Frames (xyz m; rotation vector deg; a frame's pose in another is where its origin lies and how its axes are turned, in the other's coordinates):
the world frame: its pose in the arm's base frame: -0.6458 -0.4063 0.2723 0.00 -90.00 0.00
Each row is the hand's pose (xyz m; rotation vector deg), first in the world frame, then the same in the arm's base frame.
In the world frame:
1: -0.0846 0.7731 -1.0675 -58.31 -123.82 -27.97
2: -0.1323 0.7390 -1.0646 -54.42 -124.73 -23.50
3: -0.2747 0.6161 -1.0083 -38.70 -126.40 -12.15
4: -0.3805 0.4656 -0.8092 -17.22 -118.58 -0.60
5: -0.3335 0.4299 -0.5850 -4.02 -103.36 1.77
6: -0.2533 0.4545 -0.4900 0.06 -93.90 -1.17
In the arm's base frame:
1: 0.4217 0.3668 0.1877 21.45 123.79 61.00
2: 0.4188 0.3327 0.1400 22.01 126.43 55.47
3: 0.3625 0.2098 -0.0024 19.38 134.68 37.13
4: 0.1634 0.0593 -0.1082 13.23 149.68 14.19
5: -0.0608 0.0236 -0.0612 5.21 166.51 2.03
6: -0.1558 0.0482 0.0190 -1.19 176.09 1.08

